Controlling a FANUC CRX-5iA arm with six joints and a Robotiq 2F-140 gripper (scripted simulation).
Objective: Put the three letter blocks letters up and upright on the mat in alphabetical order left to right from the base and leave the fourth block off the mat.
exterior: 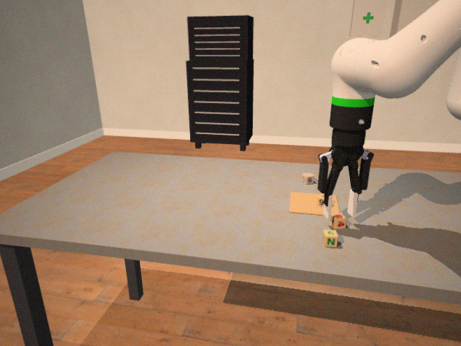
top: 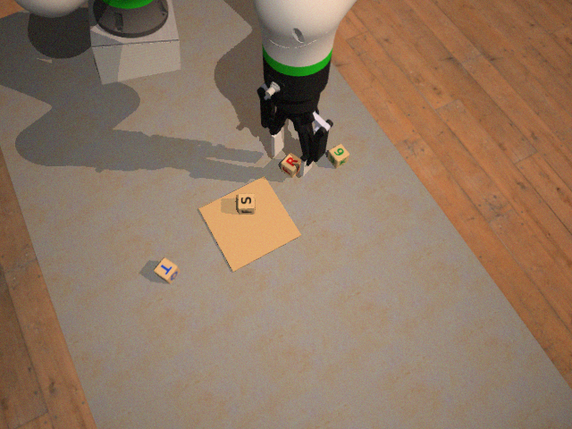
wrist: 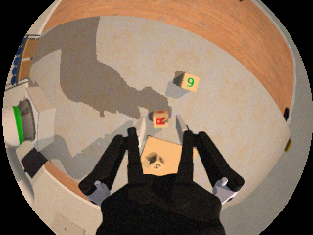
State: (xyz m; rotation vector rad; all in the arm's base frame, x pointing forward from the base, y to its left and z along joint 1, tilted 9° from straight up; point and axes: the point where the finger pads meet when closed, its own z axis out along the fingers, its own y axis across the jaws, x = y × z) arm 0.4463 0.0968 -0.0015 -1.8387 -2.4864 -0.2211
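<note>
My gripper is now 2 cm short of the S block, 12 cm to the left of it and 4 cm above it. Also, from my hand: tan mat (5 cm ahead, 13 cm to the right, 6 cm below); green-marked block (3 cm ahead, 9 cm to the left, 5 cm below).
</note>
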